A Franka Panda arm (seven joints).
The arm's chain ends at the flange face. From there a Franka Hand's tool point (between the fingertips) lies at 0.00 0.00 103.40 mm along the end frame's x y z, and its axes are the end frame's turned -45 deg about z.
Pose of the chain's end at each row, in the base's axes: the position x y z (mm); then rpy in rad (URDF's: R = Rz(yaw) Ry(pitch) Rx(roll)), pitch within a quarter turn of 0, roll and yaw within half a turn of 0:
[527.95 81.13 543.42 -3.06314 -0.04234 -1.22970]
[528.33 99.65 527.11 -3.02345 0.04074 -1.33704]
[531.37 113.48 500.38 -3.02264 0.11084 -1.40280]
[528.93 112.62 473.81 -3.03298 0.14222 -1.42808]
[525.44 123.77 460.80 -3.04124 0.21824 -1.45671]
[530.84 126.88 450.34 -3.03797 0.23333 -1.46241]
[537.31 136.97 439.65 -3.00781 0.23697 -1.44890]
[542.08 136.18 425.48 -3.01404 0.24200 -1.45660]
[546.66 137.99 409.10 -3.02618 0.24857 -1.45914]
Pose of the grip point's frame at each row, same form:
[537.05 79.73 440.43 -3.11606 -0.08540 -0.44373]
[539.22 106.54 424.52 -3.02911 -0.05450 -0.55712]
[541.57 126.73 398.34 -2.97926 -0.00518 -0.62443]
[537.95 128.64 372.06 -2.96451 0.02435 -0.64826]
[533.20 147.08 360.36 -2.91666 0.08404 -0.67282]
[538.90 151.68 350.28 -2.90369 0.09247 -0.67811]
[548.07 162.53 340.04 -2.88023 0.07439 -0.66967]
[552.35 162.10 325.91 -2.88100 0.08222 -0.67595]
[555.68 164.43 309.54 -2.88474 0.09518 -0.67588]

